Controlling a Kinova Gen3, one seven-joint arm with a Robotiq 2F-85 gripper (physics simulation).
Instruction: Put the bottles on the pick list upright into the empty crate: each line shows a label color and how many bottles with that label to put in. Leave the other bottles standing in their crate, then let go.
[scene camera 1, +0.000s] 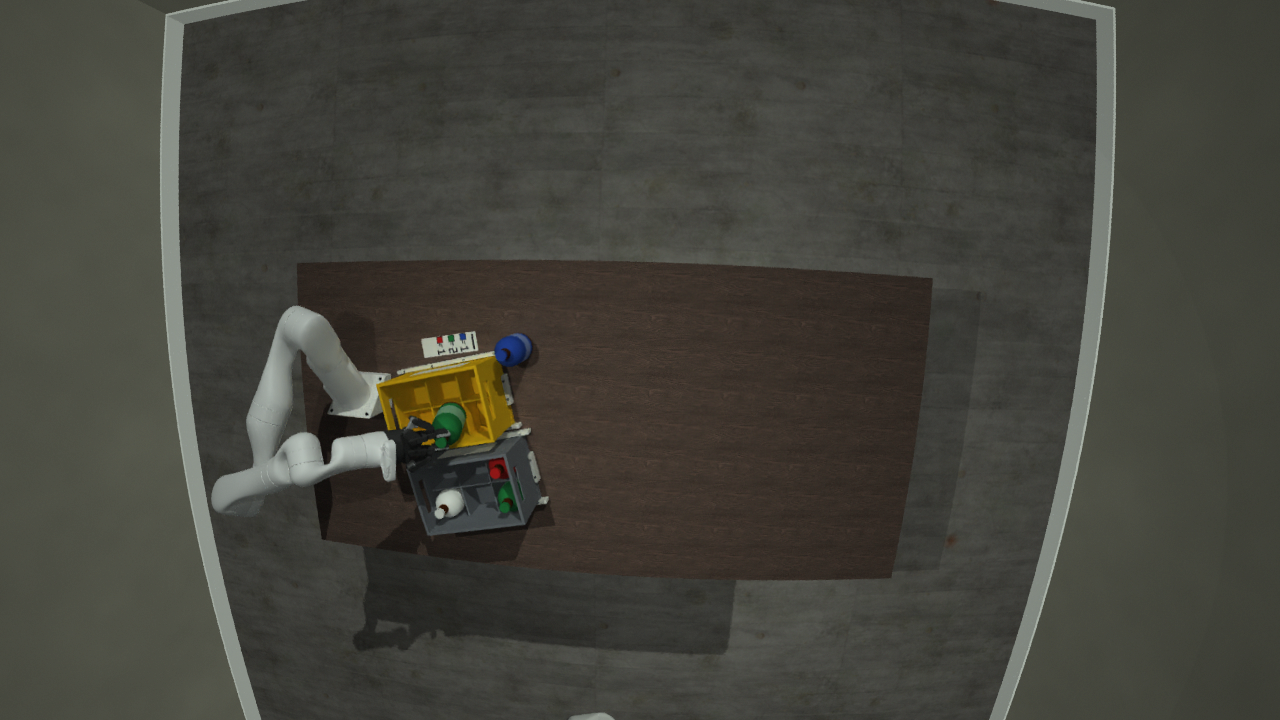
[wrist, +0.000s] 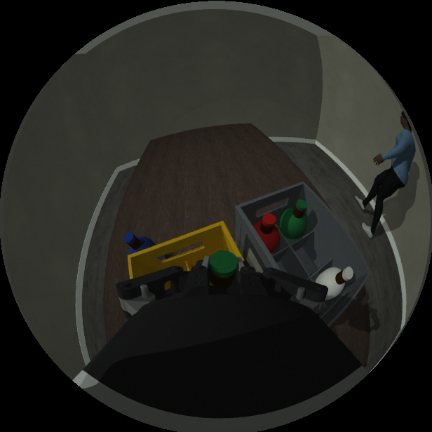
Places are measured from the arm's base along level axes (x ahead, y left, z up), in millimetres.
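Pixels of known places: gripper, fingertip midpoint: (scene camera 1: 448, 439); arm's base at its link origin: (scene camera 1: 355, 395).
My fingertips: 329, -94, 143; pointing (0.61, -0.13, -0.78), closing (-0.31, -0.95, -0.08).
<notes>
Ahead of a thing's pixels: the offset from my fingertips to its top centre, as dx, dy, dz. "spot": to the spot under its first point. Level surfaces: height alone.
My gripper (scene camera 1: 439, 434) (wrist: 222, 264) is shut on the neck of a green bottle @(-22, +13, +32) (scene camera 1: 450, 420) (wrist: 223, 261), cap toward me. The bottle is over or partly inside the yellow crate @(spot: +84, +67, -147) (scene camera 1: 497, 394) (wrist: 216, 234); its base is hidden, and its exact tilt and height are unclear. The grey crate @(-10, -164, -48) (scene camera 1: 528, 490) (wrist: 320, 215) holds a red bottle @(+76, -111, -60) (scene camera 1: 496, 469) (wrist: 268, 235), another green bottle @(+84, -202, -60) (scene camera 1: 505, 497) (wrist: 294, 222) and a white bottle @(-97, -215, -60) (scene camera 1: 450, 502) (wrist: 330, 282), all standing. The pick list @(-61, +196, -222) (scene camera 1: 450, 343) shows red, green and blue marks; its small figures are hard to read.
A blue bottle @(+134, +172, -68) (scene camera 1: 513, 350) (wrist: 140, 245) stands on the table @(dz -223) (scene camera 1: 716, 420) (wrist: 200, 175) outside the yellow crate, near its far corner. The two crates stand close side by side. A person (wrist: 400, 155) stands beyond the table at the right of the wrist view.
</notes>
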